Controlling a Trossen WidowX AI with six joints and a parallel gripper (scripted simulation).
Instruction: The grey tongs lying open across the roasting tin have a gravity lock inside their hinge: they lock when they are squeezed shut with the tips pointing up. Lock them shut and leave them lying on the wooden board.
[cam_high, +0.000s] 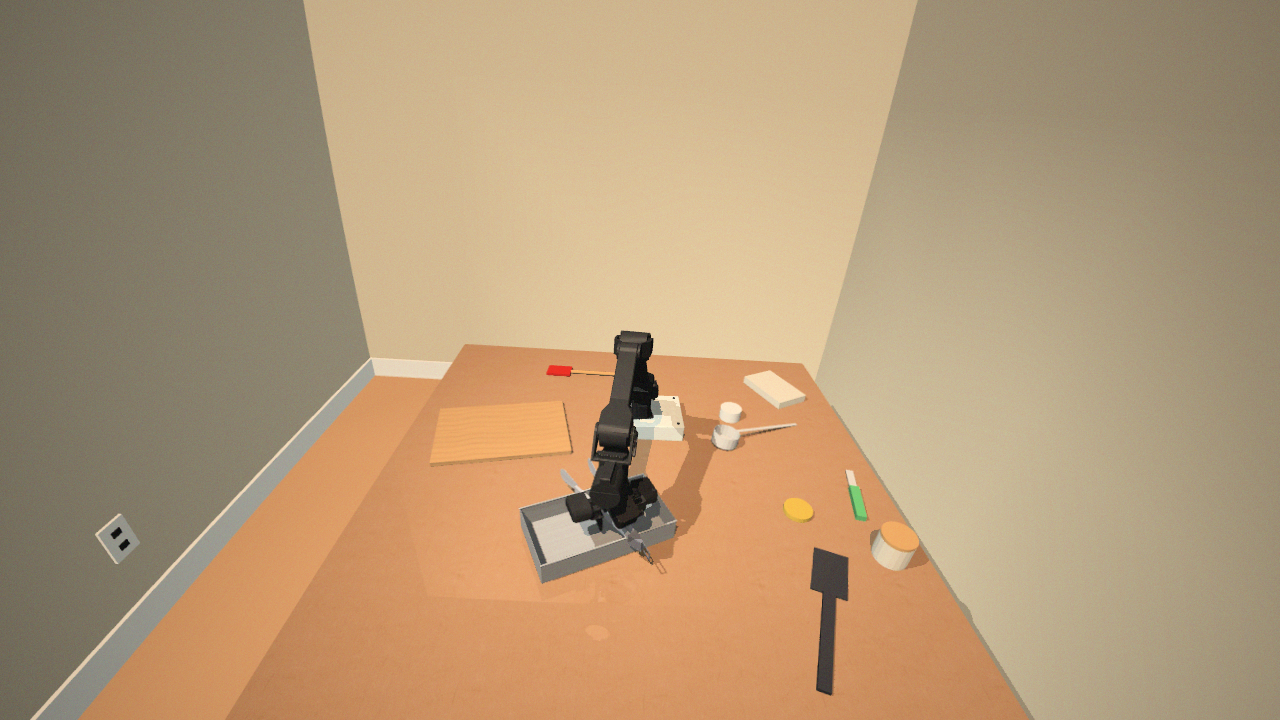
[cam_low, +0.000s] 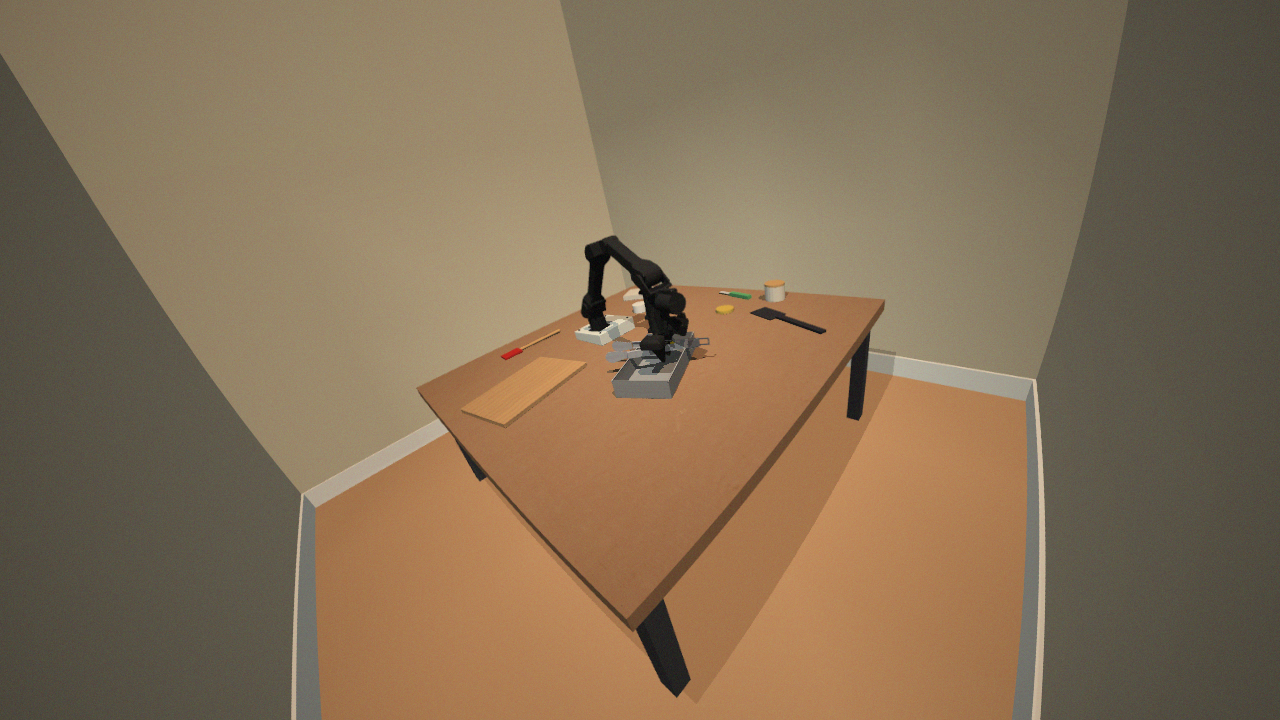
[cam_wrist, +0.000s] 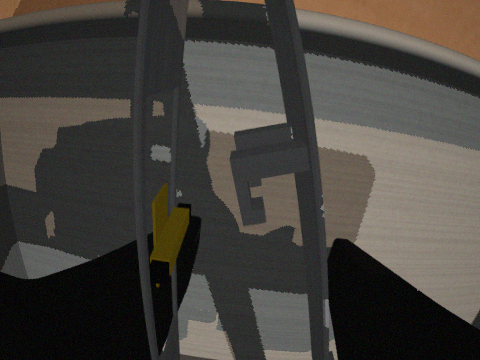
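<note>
The grey roasting tin is 1 cm behind my gripper tip and 3 cm to the right of it. Also, from my gripper tip: yellow disc 3 cm behind, 46 cm to the left, 2 cm below; black spatula 22 cm ahead, 42 cm to the left, 2 cm below; wooden board 38 cm behind, 27 cm to the right, 2 cm below.
</note>
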